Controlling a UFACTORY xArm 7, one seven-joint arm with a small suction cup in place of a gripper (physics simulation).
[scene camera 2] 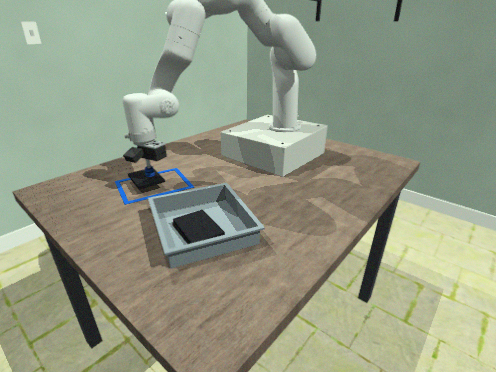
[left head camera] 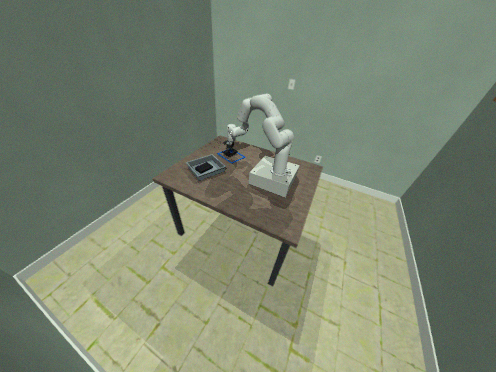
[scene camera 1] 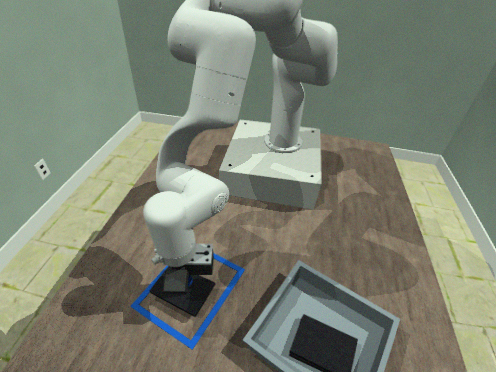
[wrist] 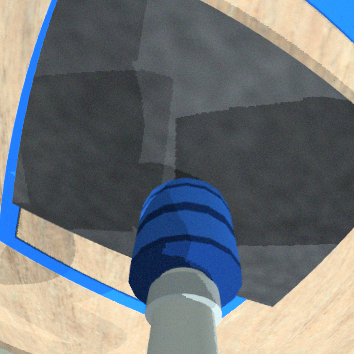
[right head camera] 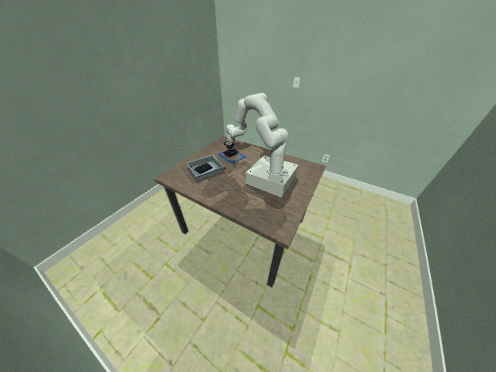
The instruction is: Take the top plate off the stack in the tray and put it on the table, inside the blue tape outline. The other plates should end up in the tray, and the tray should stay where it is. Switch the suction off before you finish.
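Seen in the pictures: end effector, tool point: (scene camera 2: pixel 151 178) (left head camera: pixel 231 153) (wrist: pixel 184 203) (right head camera: pixel 231 153); arm's base, origin of the base link: (scene camera 2: pixel 284 127) (left head camera: pixel 278 171) (scene camera 1: pixel 283 142) (right head camera: pixel 275 171).
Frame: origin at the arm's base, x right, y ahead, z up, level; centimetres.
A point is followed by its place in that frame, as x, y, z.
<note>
My suction cup (scene camera 1: pixel 191 281) (scene camera 2: pixel 149 172) (wrist: pixel 185 225) is on the upper face of a thin black plate (scene camera 1: pixel 197 296) {23.0, 51.0, -7.7} (scene camera 2: pixel 139 180) {26.1, 51.8, -7.8} (wrist: pixel 280 175) {28.9, 49.0, -7.9}. The plate looks held nearly level, slightly above the table, with its shadow beneath. It is over the blue tape outline (scene camera 1: pixel 163 325) {29.9, 56.2, -10.9} (scene camera 2: pixel 121 192) {29.7, 56.5, -10.8} (wrist: pixel 9 220) {14.4, 43.9, -10.9}; in scene camera 1 its left corner comes close to the tape, and in the wrist view it covers part of the tape. The grey tray (scene camera 1: pixel 350 291) {-10.8, 50.3, -6.0} (scene camera 2: pixel 215 251) {-12.4, 65.7, -9.7} holds a black plate stack (scene camera 1: pixel 325 342) {-3.8, 60.0, -8.8} (scene camera 2: pixel 197 226) {-3.8, 61.0, -8.8}; the number of plates cannot be told.
The tray stands beside the outline, with its walls rising above the table (scene camera 2: pixel 300 210) {-22.0, 37.9, -11.0}. The arm's white base box (scene camera 1: pixel 270 185) {5.1, 17.9, -4.0} (scene camera 2: pixel 255 150) {3.2, 18.3, -4.4} stands farther back on the table. Walls (left head camera: pixel 350 60) surround the table at a distance.
</note>
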